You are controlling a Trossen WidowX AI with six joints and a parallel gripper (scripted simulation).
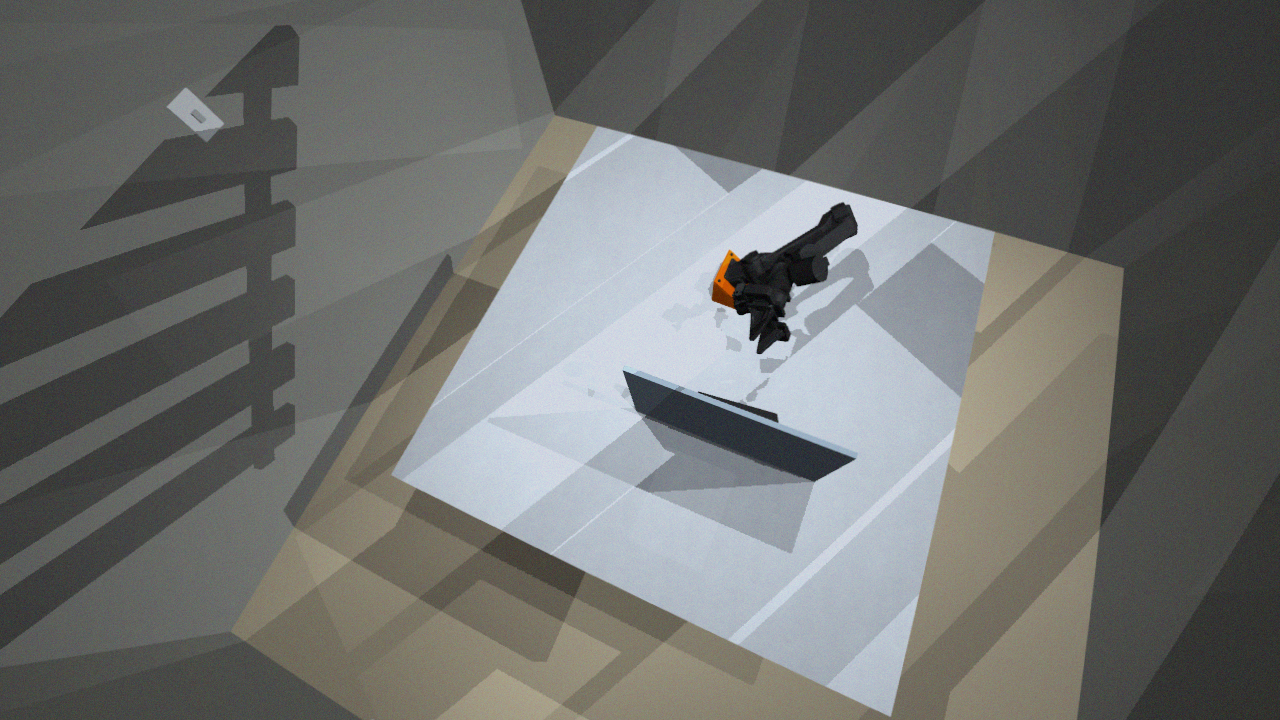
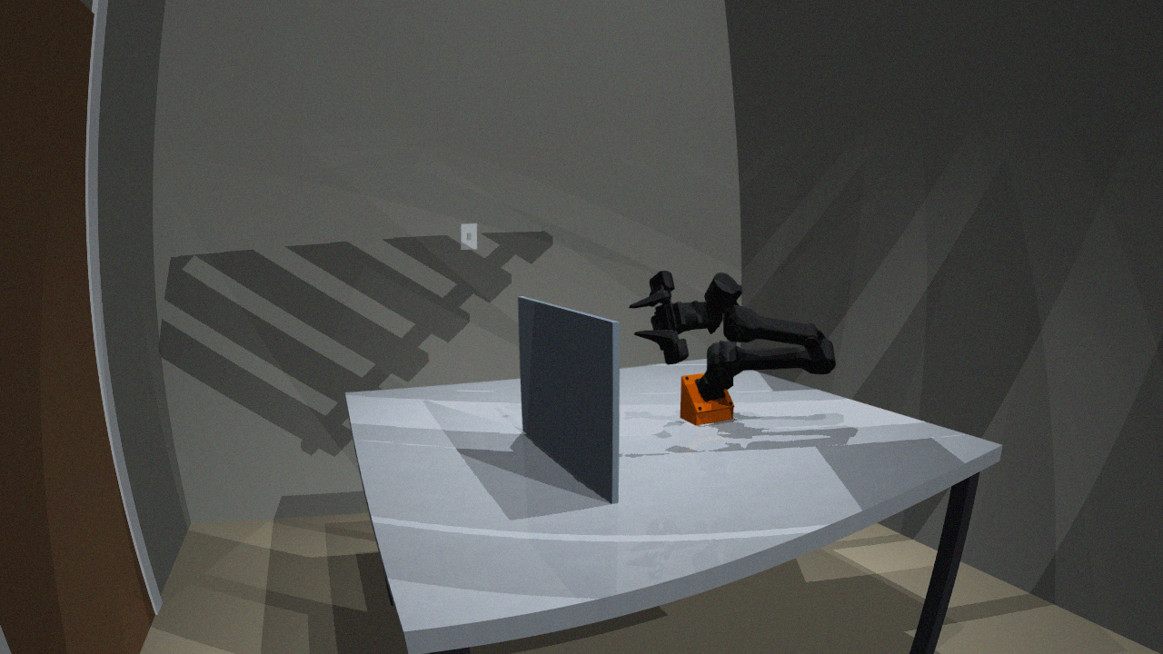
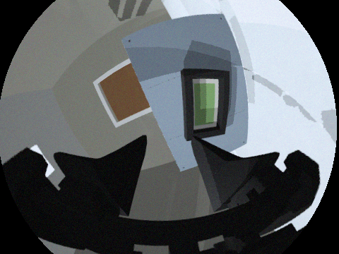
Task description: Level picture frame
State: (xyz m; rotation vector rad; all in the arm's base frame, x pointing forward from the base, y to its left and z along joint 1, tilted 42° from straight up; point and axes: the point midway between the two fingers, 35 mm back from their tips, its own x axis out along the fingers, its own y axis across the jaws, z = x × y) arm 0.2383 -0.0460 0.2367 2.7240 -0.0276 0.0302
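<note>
Right now the picture frame is 14 cm ahead of my gripper tip, 2 cm to the left of it and 11 cm below it. The rest, counted from my gripper tip: grey wall panel (15 cm ahead, 1 cm to the left, 12 cm below).
</note>
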